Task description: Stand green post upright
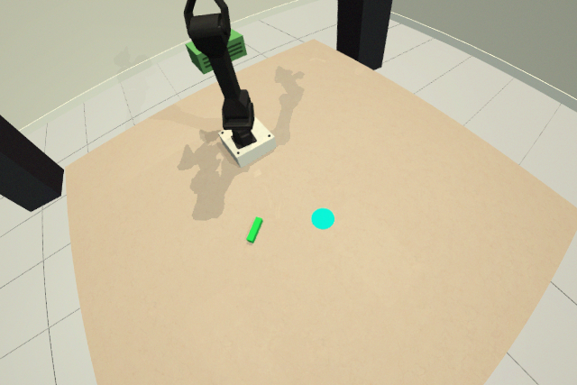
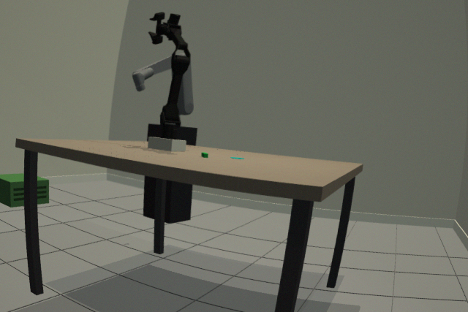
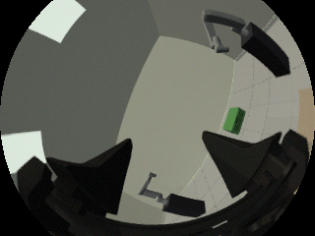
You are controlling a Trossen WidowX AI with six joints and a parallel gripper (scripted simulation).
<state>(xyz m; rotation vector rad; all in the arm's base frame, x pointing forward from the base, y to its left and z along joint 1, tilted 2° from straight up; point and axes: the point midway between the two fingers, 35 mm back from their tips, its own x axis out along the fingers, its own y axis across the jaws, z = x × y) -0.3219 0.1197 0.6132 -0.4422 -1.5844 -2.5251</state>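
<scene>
My gripper tip is 62 cm short of the green post, 24 cm to the left of it and 66 cm above it. From my gripper tip the other things lie so: cyan circle 68 cm ahead, 7 cm to the right, 67 cm below.
</scene>
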